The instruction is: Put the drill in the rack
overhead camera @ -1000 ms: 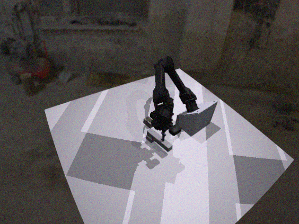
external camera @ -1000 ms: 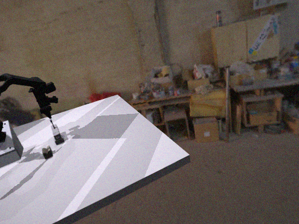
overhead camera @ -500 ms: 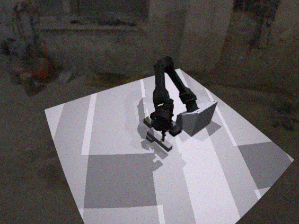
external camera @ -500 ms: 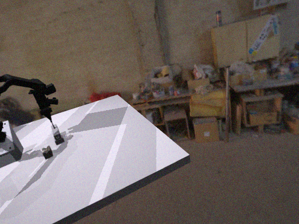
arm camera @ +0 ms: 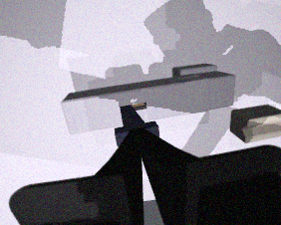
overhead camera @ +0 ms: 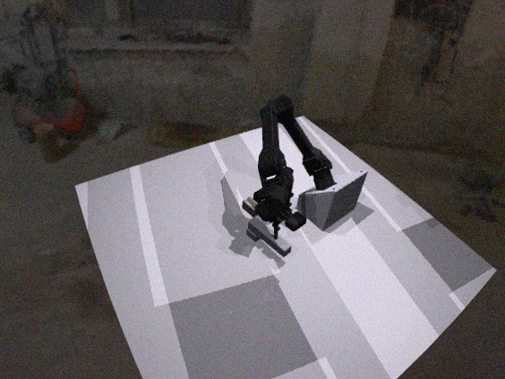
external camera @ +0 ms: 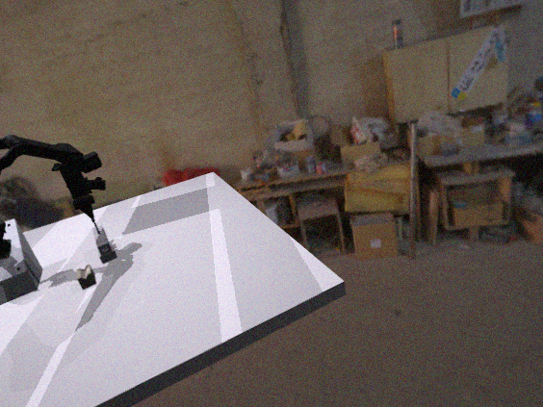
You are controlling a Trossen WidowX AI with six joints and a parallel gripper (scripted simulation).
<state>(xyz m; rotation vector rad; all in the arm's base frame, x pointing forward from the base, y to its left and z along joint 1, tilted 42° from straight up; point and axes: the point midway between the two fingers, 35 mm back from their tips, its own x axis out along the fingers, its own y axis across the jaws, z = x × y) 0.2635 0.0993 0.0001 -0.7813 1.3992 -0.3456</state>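
My gripper tip is now 3 cm above the blue key. From my gripper tip the other things lie so: grey housing: 3 cm to the right, 9 cm below; rack: 3 cm behind, 21 cm to the right, 12 cm below; drill: 1 cm ahead, 5 cm to the right, 8 cm below.
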